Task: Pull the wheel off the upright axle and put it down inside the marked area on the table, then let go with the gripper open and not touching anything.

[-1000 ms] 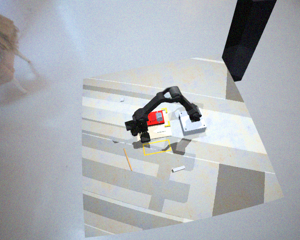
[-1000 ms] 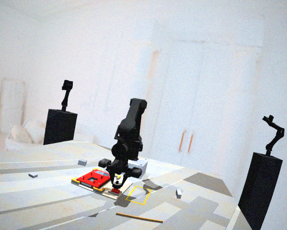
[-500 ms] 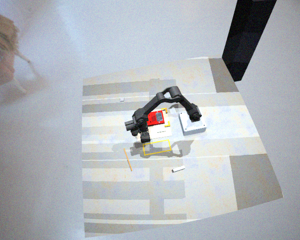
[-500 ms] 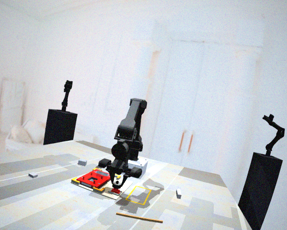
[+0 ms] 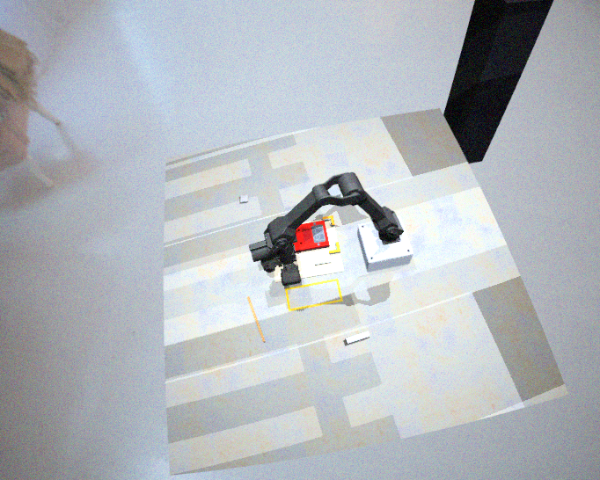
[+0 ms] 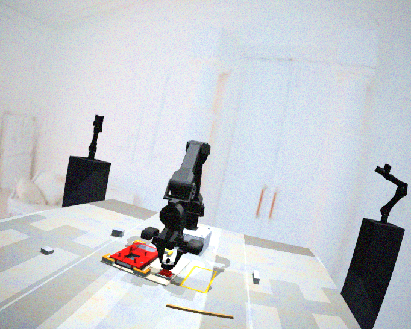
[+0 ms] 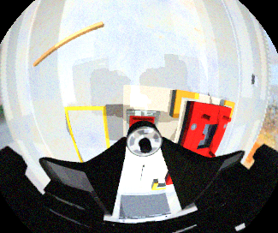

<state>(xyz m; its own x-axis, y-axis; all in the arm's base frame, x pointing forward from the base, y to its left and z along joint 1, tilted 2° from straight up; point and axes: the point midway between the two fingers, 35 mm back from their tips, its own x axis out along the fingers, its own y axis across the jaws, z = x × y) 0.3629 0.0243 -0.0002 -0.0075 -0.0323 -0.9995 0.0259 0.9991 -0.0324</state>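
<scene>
Now: gripper tip right at the wheel. From my gripper tip the other things lie so: wooden stick (15 cm ahead, 15 cm to the left, 4 cm below).
</scene>
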